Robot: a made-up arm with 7 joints. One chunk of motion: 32 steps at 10 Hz.
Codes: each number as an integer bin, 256 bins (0 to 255) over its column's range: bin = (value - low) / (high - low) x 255, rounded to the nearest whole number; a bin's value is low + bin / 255 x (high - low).
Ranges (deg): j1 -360.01..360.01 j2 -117.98..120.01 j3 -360.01..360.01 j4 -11..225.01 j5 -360.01..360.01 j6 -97.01..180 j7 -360.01..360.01
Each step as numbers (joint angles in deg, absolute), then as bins.
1 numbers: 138.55 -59.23 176.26 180.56 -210.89 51.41 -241.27
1 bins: 177 63 190 207 53 137 42
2 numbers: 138.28 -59.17 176.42 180.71 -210.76 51.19 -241.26
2 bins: 176 63 190 207 53 136 42
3 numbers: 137.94 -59.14 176.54 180.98 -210.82 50.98 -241.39
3 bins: 176 63 190 207 53 136 42
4 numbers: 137.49 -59.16 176.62 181.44 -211.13 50.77 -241.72
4 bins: 176 63 190 208 53 136 42
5 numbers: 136.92 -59.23 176.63 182.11 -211.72 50.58 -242.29
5 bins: 176 63 190 209 53 136 42
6 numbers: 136.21 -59.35 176.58 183.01 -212.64 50.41 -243.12
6 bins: 176 63 190 210 52 136 41
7 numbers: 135.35 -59.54 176.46 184.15 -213.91 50.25 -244.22
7 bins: 175 63 190 211 52 136 41
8 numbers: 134.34 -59.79 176.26 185.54 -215.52 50.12 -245.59
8 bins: 175 62 190 212 51 135 41
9 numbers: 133.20 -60.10 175.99 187.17 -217.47 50.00 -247.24
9 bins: 175 62 190 214 50 135 40
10 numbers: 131.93 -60.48 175.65 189.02 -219.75 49.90 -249.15
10 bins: 174 62 190 216 50 135 39
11 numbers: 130.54 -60.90 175.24 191.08 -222.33 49.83 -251.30
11 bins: 174 61 190 218 49 135 39
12 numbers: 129.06 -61.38 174.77 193.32 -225.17 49.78 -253.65
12 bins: 173 61 189 221 48 135 38
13 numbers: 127.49 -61.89 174.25 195.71 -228.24 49.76 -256.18
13 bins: 173 60 189 223 47 135 37
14 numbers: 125.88 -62.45 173.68 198.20 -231.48 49.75 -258.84
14 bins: 172 59 189 226 46 135 36
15 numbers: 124.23 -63.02 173.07 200.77 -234.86 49.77 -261.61
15 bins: 171 59 189 229 44 135 35
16 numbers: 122.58 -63.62 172.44 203.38 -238.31 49.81 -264.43
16 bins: 171 58 189 232 43 135 34
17 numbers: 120.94 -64.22 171.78 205.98 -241.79 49.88 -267.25
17 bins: 170 58 188 234 42 135 33
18 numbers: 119.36 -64.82 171.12 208.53 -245.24 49.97 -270.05
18 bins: 170 57 188 237 41 135 32
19 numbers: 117.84 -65.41 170.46 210.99 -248.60 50.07 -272.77
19 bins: 169 56 188 240 39 135 31
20 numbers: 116.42 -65.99 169.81 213.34 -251.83 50.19 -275.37
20 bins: 169 56 188 242 38 136 30
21 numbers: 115.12 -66.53 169.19 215.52 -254.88 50.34 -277.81
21 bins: 168 55 187 245 37 136 29
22 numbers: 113.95 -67.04 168.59 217.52 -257.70 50.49 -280.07
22 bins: 168 55 187 247 36 136 28
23 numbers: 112.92 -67.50 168.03 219.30 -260.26 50.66 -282.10
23 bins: 167 54 187 249 35 136 28
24 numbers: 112.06 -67.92 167.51 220.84 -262.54 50.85 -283.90
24 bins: 167 54 187 250 35 136 27
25 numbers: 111.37 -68.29 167.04 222.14 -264.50 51.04 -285.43
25 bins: 167 53 187 252 34 136 26
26 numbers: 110.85 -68.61 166.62 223.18 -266.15 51.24 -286.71
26 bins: 167 53 187 253 33 136 26
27 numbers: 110.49 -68.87 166.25 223.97 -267.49 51.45 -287.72
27 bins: 167 53 186 254 33 137 26
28 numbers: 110.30 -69.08 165.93 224.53 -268.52 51.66 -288.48
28 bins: 167 52 186 254 32 137 25
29 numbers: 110.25 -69.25 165.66 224.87 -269.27 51.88 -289.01
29 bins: 167 52 186 255 32 137 25
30 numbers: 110.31 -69.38 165.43 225.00 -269.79 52.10 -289.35
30 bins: 167 52 186 255 32 137 25
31 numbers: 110.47 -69.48 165.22 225.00 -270.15 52.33 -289.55
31 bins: 167 52 186 255 32 137 25
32 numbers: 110.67 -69.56 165.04 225.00 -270.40 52.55 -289.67
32 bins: 167 52 186 255 32 138 25
